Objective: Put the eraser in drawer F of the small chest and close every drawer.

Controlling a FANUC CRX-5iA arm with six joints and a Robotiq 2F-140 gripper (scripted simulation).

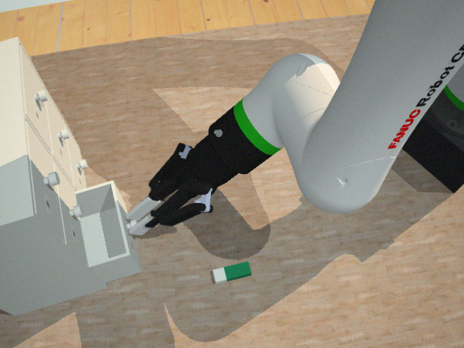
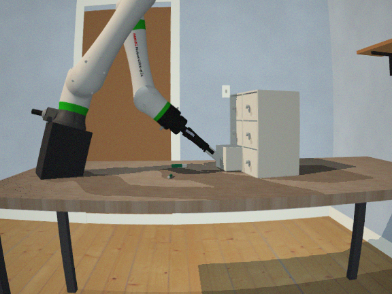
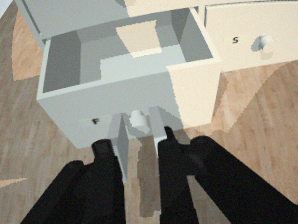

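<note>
The eraser is 14 cm behind my hand, 9 cm to the left of it and 6 cm below it. From my hand the other things lie so: green battery: 15 cm behind, 18 cm to the right, 7 cm below.
</note>
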